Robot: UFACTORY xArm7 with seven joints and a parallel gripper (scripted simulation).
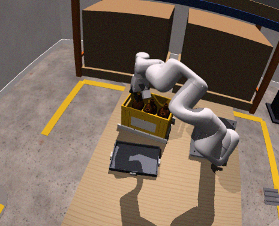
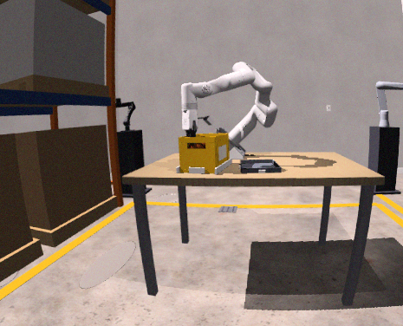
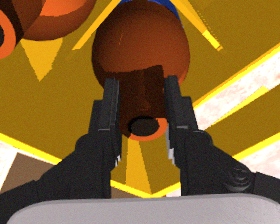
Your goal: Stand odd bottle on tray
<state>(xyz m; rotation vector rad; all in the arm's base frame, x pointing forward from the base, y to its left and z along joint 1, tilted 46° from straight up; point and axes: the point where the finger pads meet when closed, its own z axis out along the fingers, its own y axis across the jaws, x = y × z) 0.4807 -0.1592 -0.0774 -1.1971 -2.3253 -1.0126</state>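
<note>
Right now my hand is 80 mm past the yellow crate, 70 mm above it and 60 mm to the right of it. The rest, counted from my hand: dark grey tray (340 mm to the left, 150 mm below, 60 mm behind).
</note>
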